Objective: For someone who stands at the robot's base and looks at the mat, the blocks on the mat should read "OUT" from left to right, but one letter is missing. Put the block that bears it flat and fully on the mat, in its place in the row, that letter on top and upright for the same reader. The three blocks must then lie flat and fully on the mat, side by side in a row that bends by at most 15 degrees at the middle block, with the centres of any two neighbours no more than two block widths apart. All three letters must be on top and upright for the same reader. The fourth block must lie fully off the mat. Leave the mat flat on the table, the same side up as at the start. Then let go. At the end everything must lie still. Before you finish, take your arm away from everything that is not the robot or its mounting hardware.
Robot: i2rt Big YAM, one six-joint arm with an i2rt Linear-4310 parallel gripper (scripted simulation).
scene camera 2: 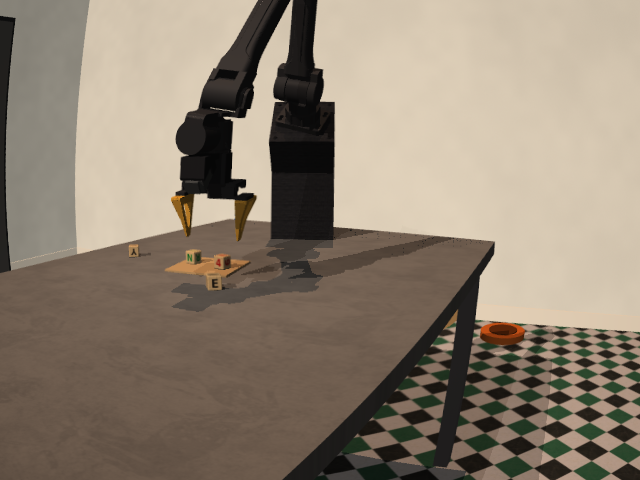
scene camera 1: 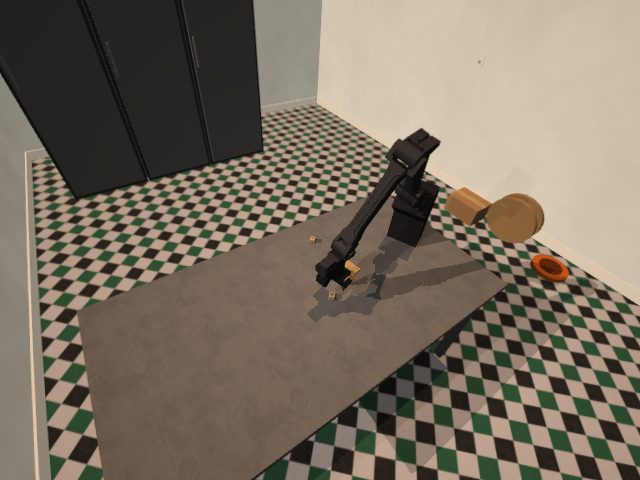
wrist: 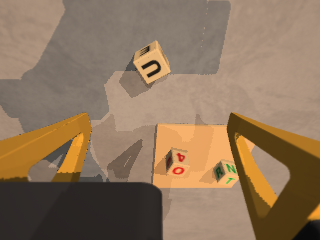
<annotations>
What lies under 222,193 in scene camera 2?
My gripper.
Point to a mat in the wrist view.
At 207,145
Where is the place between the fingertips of my gripper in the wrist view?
159,120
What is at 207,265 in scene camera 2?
A mat.
</annotations>
